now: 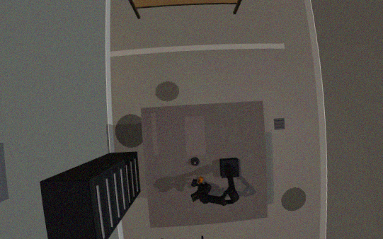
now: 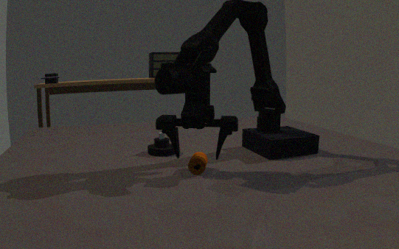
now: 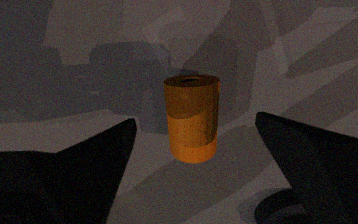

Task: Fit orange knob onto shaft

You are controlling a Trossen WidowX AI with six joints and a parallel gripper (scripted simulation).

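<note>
The orange knob lies 10 mm to the right of my gripper tip, 10 mm below it and 10 mm behind it. Round my gripper tip: dark round pedestal: 200 mm to the right, 60 mm ahead.
</note>
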